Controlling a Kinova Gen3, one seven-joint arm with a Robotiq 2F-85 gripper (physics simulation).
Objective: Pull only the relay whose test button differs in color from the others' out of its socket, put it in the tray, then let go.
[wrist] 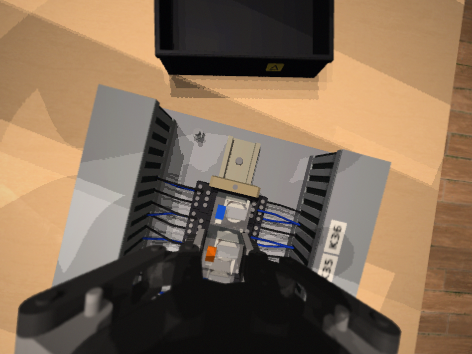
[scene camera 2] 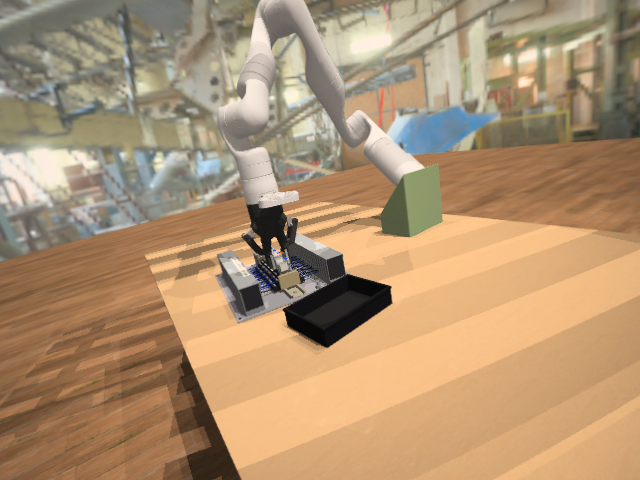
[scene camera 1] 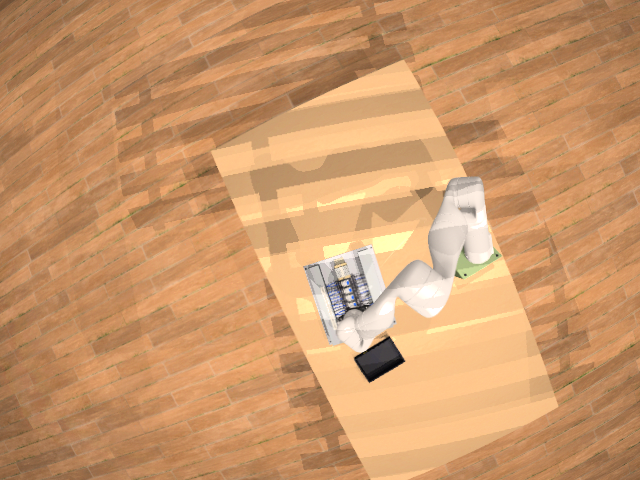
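Where they show: gripper, between the fingertips: [wrist: 221, 241] [scene camera 2: 280, 266]; arm's base, origin of its link: [scene camera 2: 415, 183] [scene camera 1: 478, 253].
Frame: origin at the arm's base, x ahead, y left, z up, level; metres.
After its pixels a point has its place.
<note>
The relay with the orange test button [wrist: 222, 251] @[x 0.479, y 0.012, z -0.055 m] is clear-cased and sits between my fingertips in the wrist view. My gripper [scene camera 2: 277, 255] @[x 0.479, y 0.007, z -0.087 m] [wrist: 221, 241] @[x 0.479, y 0.007, z -0.087 m] is shut on it, low over the socket row; whether its pins are still in the socket is hidden. A relay with a blue test button [wrist: 234, 213] @[x 0.485, y 0.038, z -0.063 m] stands in its socket beside it, toward the rail end. More blue-button relays [scene camera 1: 348, 290] @[x 0.467, y -0.073, z -0.063 m] show farther along the row in scene camera 1, where the wrist hides my fingers. The black tray [scene camera 1: 379, 360] @[x 0.478, y 0.237, z -0.127 m] [scene camera 2: 359, 321] @[x 0.475, y 0.284, z -0.122 m] [wrist: 215, 64] @[x 0.454, y 0.170, z -0.110 m] is empty and stands apart from the panel.
Grey wire ducts [scene camera 2: 319, 254] @[x 0.409, y 0.076, z -0.068 m] [wrist: 116, 145] @[x 0.394, y 0.078, z -0.068 m] rise along both sides of the row, with black and blue wires between them and the sockets. A beige end stop [wrist: 235, 187] @[x 0.486, y 0.055, z -0.090 m] and bare rail [wrist: 239, 170] @[x 0.490, y 0.071, z -0.127 m] lie on the tray side. The green arm base [scene camera 2: 424, 201] @[x 0.020, y 0.045, z -0.046 m] stands at the table's edge.
</note>
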